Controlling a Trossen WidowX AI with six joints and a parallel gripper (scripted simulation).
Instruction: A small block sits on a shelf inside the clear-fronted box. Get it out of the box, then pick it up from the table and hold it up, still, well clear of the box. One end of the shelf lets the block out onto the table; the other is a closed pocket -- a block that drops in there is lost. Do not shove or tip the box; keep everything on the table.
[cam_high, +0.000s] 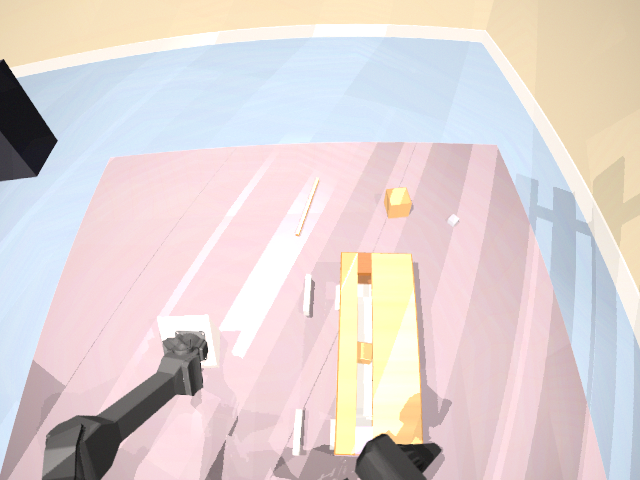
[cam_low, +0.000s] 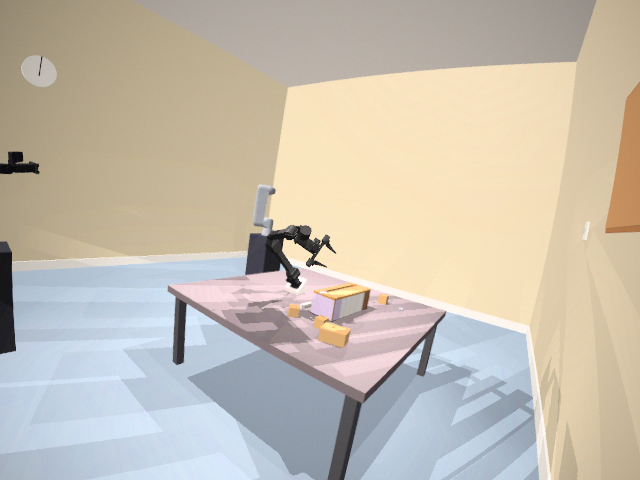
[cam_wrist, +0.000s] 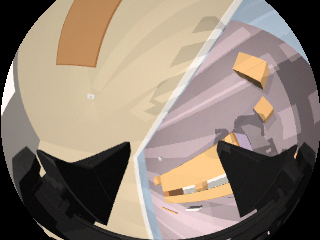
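The orange block lies 230 mm below my gripper tip, 210 mm to the left of it and 30 mm behind it. From my gripper tip the other things lie so: thin wooden stick (630 mm to the left, 320 mm below, 140 mm behind).
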